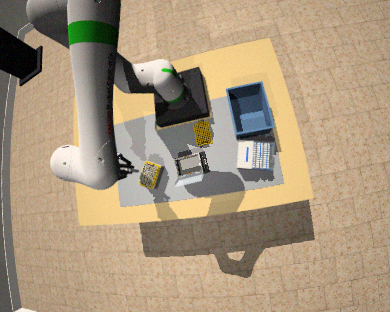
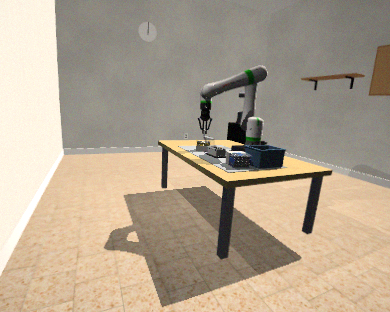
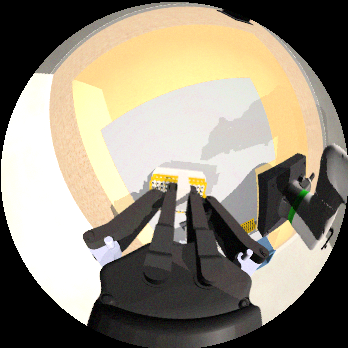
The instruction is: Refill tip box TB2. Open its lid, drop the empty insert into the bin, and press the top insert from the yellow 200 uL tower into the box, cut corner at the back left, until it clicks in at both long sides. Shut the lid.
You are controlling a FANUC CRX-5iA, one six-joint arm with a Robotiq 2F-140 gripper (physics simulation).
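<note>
Tip box TB2 (image 1: 204, 161) (image 2: 216, 151) stands mid-mat with its clear lid (image 1: 189, 180) swung open toward the front; its inside looks grey. The yellow 200 uL tower (image 1: 150, 174) (image 2: 203, 144) (image 3: 160, 185) stands at the mat's left end. My gripper (image 1: 129, 169) (image 2: 205, 129) (image 3: 181, 179) is shut and points straight down. It hangs above the table just left of the tower, clear of its top. The blue bin (image 1: 267, 103) (image 2: 266, 156) (image 3: 264, 243) stands at the back right.
A flat yellow grid plate (image 1: 203, 134) (image 3: 248, 223) lies on the grey mat (image 1: 221, 148) in front of the black robot base (image 1: 194, 93) (image 3: 279, 191). A white box of blue tips (image 1: 255, 155) (image 2: 238, 159) stands in front of the bin. The table's edge (image 1: 296, 192) borders the mat.
</note>
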